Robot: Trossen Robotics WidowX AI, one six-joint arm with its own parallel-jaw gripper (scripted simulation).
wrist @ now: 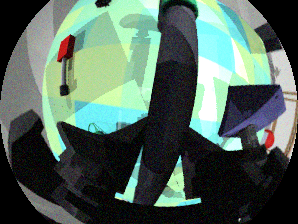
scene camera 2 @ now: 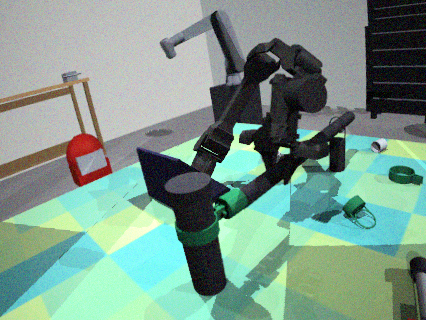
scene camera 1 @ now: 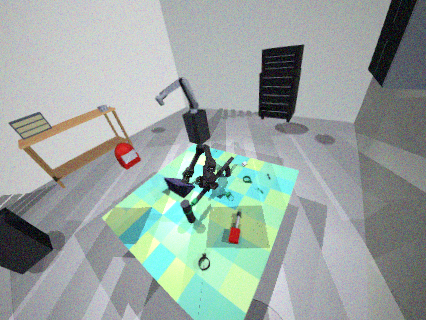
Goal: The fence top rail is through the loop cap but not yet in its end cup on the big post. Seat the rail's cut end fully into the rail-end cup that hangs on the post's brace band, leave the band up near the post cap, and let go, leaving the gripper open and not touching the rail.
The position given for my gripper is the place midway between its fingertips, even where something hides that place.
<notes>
In view: my gripper (scene camera 2: 277, 182) and a dark rail (scene camera 2: 271, 177).
The dark rail shows as well in the wrist view (wrist: 174, 90). My gripper shows as well in the wrist view (wrist: 163, 123).
</notes>
